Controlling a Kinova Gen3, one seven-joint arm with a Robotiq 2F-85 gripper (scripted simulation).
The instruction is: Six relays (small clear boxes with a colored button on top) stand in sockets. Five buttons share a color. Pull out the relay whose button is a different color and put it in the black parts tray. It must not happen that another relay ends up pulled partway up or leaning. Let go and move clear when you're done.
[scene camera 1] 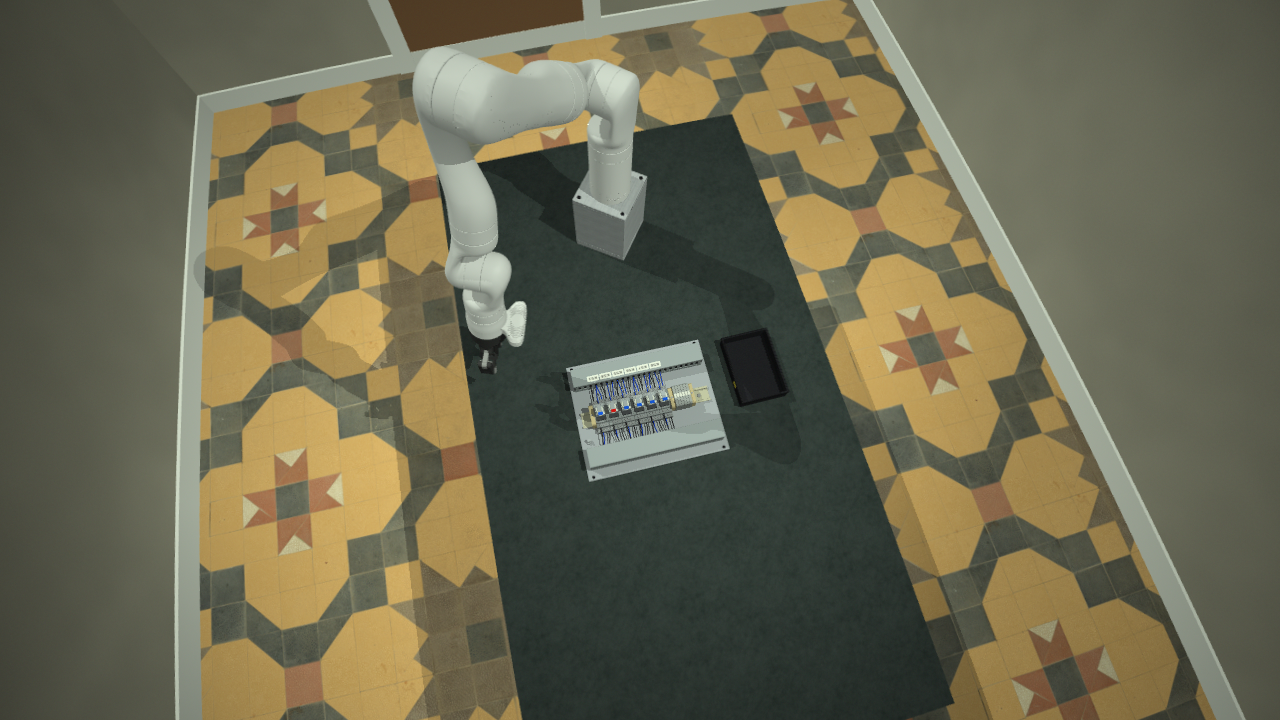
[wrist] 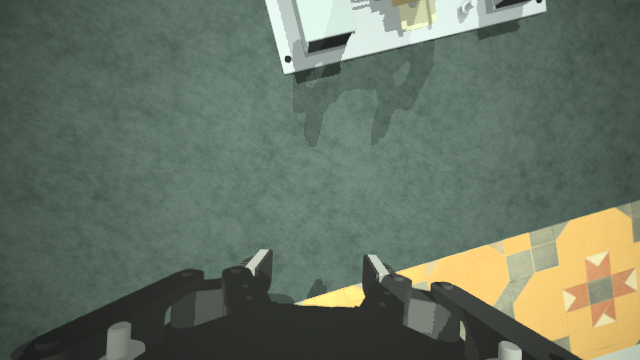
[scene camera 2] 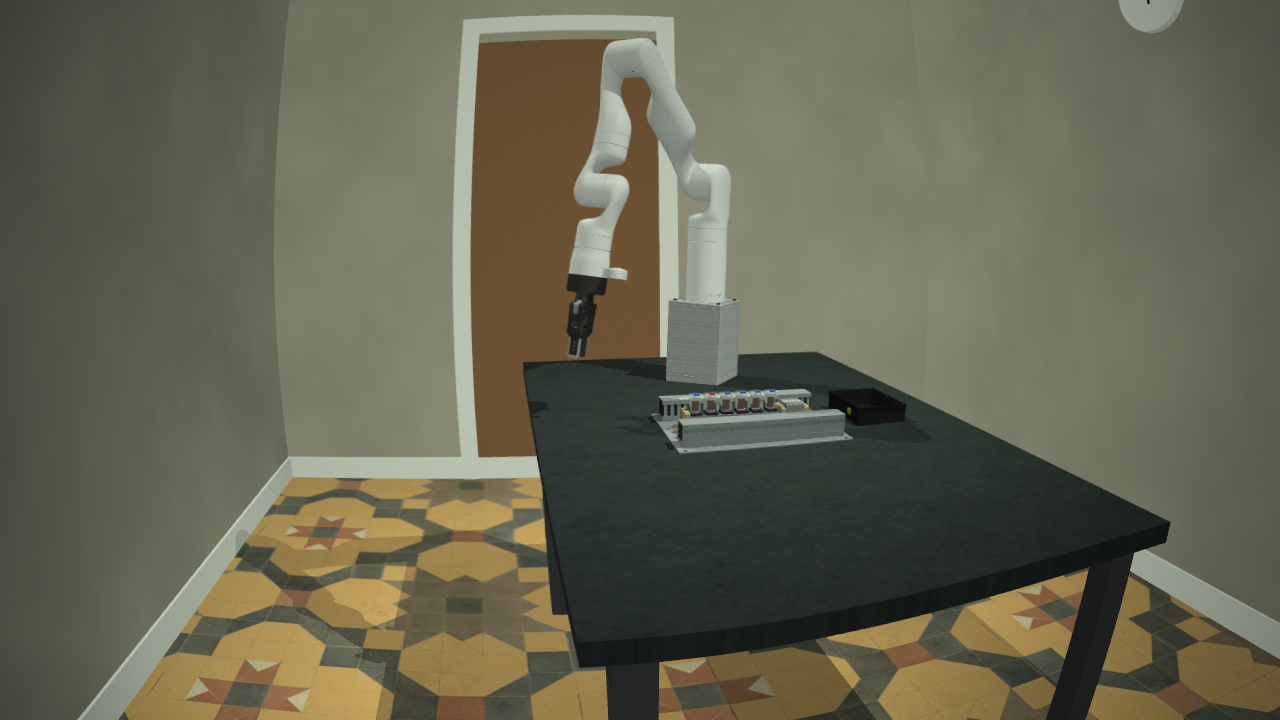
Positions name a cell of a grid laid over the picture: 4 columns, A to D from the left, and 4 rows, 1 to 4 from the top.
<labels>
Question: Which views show my gripper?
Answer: Scene camera 1, the wrist view and scene camera 2: all of them.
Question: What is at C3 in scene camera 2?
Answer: A black parts tray.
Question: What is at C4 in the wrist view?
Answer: My gripper.
</labels>
